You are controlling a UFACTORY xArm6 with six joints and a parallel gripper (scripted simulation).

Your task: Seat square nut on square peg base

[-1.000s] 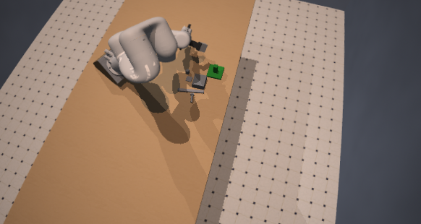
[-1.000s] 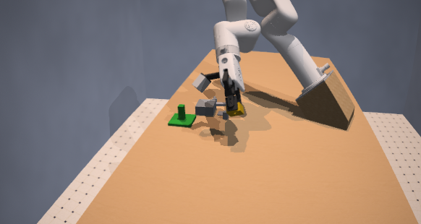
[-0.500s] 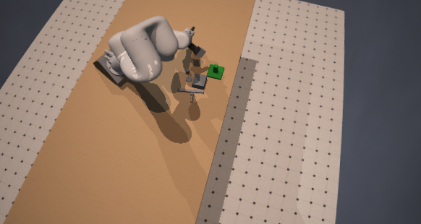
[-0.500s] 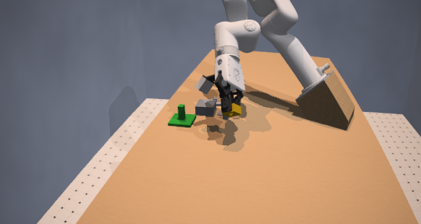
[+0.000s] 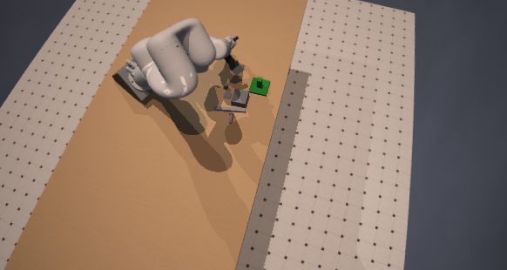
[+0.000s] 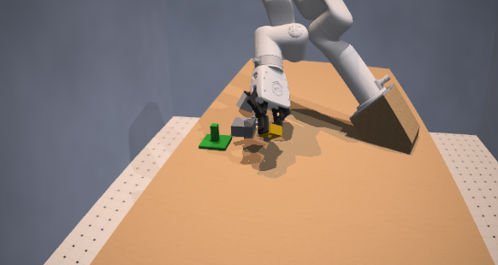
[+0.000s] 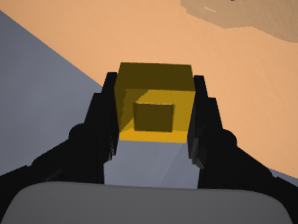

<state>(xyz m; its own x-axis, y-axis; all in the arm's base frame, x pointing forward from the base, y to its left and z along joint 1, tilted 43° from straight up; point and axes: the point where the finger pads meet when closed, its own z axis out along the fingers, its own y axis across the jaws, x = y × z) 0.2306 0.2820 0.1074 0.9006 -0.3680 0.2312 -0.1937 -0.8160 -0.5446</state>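
The small grey cube is 30 mm ahead of my hand, 140 mm to the right of it and 90 mm below it. Round my hand: grey block 110 mm ahead, 190 mm to the right, 90 mm below; then thin grey bar 80 mm ahead, 250 mm to the right, 100 mm below.
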